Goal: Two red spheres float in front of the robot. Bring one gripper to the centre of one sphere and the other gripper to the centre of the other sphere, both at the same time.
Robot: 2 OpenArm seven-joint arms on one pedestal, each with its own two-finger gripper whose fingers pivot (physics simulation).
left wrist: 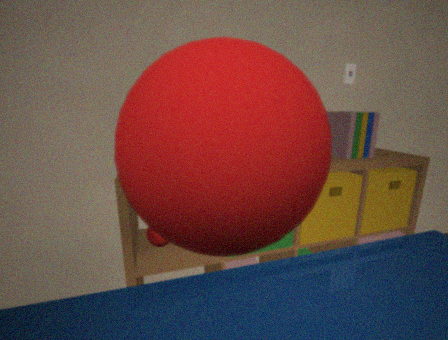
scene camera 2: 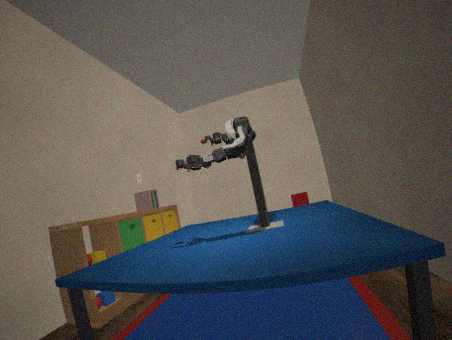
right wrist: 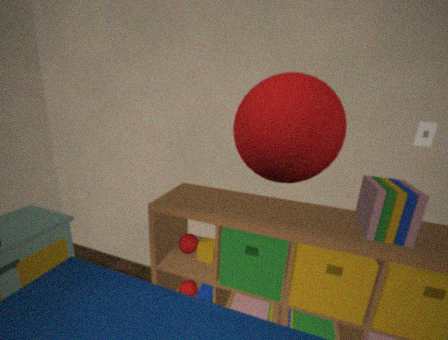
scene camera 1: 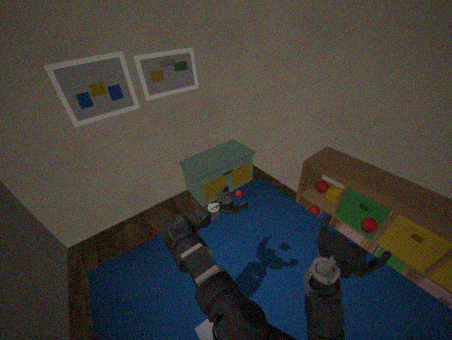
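The first red sphere (scene camera 1: pixel 239 194) (scene camera 2: pixel 180 167) floats at my left gripper (scene camera 1: pixel 236 197) (scene camera 2: pixel 178 164), which is open with its fingers on either side of it. In the left wrist view this sphere (left wrist: pixel 223 146) is large and near the middle. The second red sphere (scene camera 1: pixel 369 225) (scene camera 2: pixel 203 141) floats just beyond the fingertips of my right gripper (scene camera 1: pixel 358 236) (scene camera 2: pixel 205 140), which is open and empty. In the right wrist view this sphere (right wrist: pixel 290 127) is about half as wide and sits above and right of the middle. The fingers do not show in either wrist view.
A blue table top (scene camera 2: pixel 280 260) lies well below both arms. Beyond it stand a wooden shelf (scene camera 1: pixel 327 155) (right wrist: pixel 200 195) with coloured bins and small red balls, and a pale green cabinet (scene camera 1: pixel 215 156). Books (right wrist: pixel 392 210) stand on the shelf.
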